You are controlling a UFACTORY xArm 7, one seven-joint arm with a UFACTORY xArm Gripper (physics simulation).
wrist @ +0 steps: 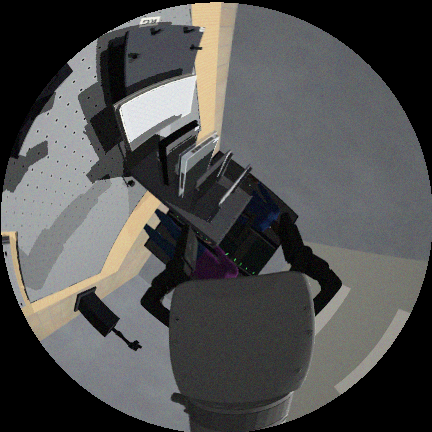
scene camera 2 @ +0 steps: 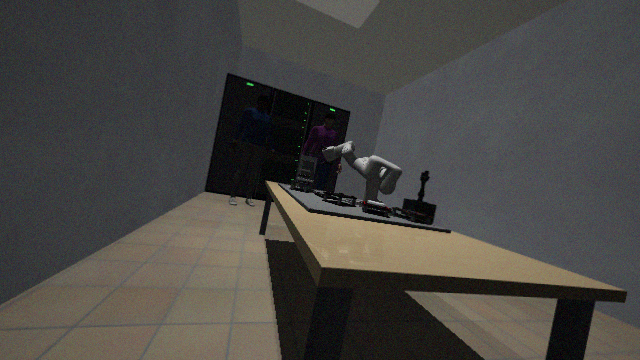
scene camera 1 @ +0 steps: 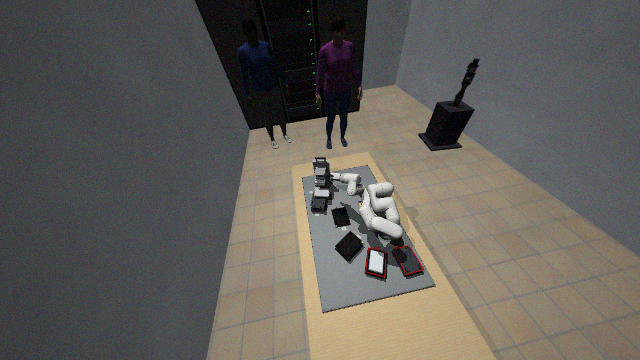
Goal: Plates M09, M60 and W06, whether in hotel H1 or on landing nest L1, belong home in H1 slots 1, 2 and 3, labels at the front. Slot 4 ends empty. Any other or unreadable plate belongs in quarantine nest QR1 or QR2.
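Places are measured from the arm's base along level axes (x ahead, y left, z up), in metres.
Where they show: gripper, between the fingertips: (wrist: 236, 227) (scene camera 2: 318, 158) (scene camera 1: 328, 176).
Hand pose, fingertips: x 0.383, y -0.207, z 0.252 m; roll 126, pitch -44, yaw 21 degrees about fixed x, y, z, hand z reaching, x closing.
Observation:
Each offset is from my fingertips to the top centre of the thing. "pt": to the spot under its first point. Level surfaces: height alone.
The plate hotel H1 (scene camera 1: 321, 160) (scene camera 2: 306, 171) (wrist: 230, 212) stands at the far end of the grey mat {0.260 m down} (scene camera 1: 353, 286). In the wrist view it holds a dark plate {0.063 m ahead, 0.105 m right, 0.145 m down} (wrist: 172, 155) and a light plate {0.063 m ahead, 0.105 m right, 0.103 m down} (wrist: 196, 162) in neighbouring slots, and the other slots look empty. No labels are readable. A white-topped plate {0.067 m ahead, 0.010 m left, 0.172 m down} (scene camera 1: 321, 193) (wrist: 157, 108) lies flat just in front of the hotel. My gripper (scene camera 1: 331, 176) (scene camera 2: 326, 154) (wrist: 236, 227) is open and empty, level with the hotel and right beside it. The red-rimmed quarantine nest {pt 0.240 m back, 0.609 m left, 0.206 m down} (scene camera 1: 376, 262) holds a white plate; the other red nest {0.445 m back, 0.603 m left, 0.215 m down} (scene camera 1: 407, 260) is empty.
Dark nests {pt 0.073 m back, 0.222 m left, 0.249 m down} (scene camera 1: 341, 216) {pt 0.082 m back, 0.486 m left, 0.211 m down} (scene camera 1: 348, 246) lie along the mat, and one {0.101 m ahead, 0.067 m left, 0.185 m down} (wrist: 160, 52) lies beyond the white plate. The mat sits on a wooden table {0.274 m down} (scene camera 1: 393, 322) (scene camera 2: 402, 255). Two people (scene camera 1: 336, 80) (scene camera 1: 259, 76) stand before a server rack beyond the table. A black pedestal (scene camera 1: 447, 123) stands at the right.

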